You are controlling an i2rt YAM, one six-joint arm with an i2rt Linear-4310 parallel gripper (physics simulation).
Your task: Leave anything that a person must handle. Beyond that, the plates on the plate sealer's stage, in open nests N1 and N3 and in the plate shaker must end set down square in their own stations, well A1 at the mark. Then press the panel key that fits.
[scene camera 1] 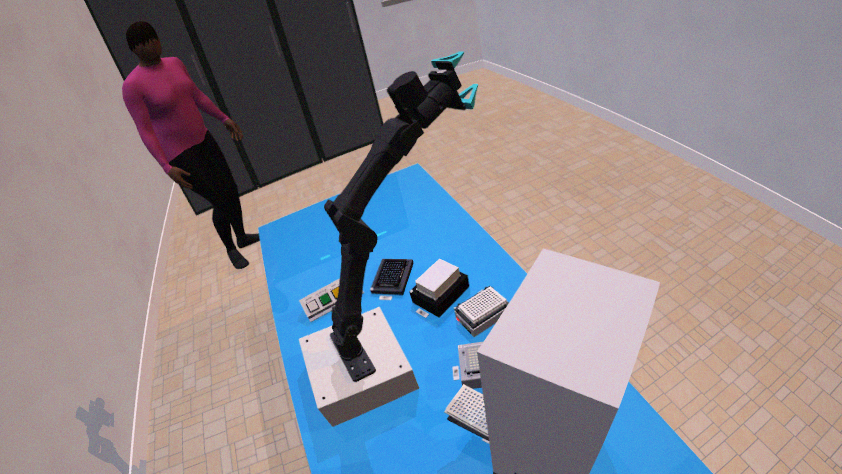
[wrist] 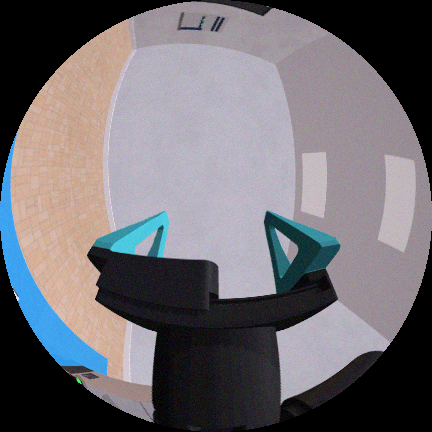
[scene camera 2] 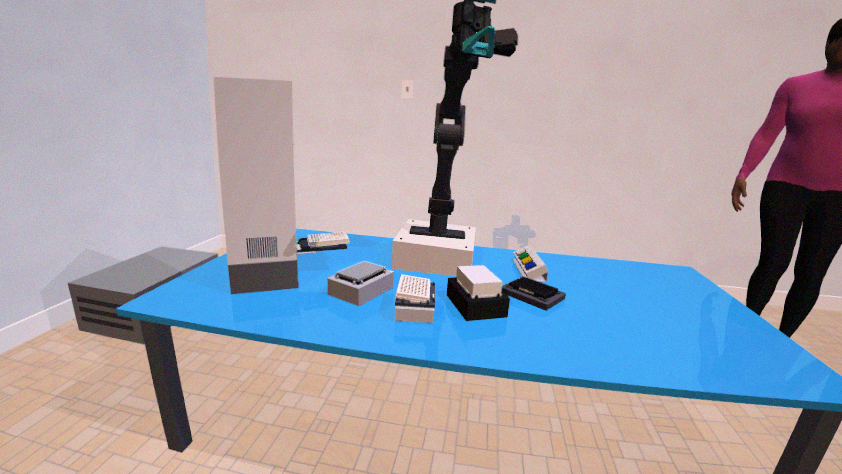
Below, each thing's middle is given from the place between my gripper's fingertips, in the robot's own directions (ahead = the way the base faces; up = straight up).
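Labels:
From the button panel (scene camera 1: pixel 320 302), my gripper is 25 cm to the right of it, 69 cm above it and 51 cm past it.

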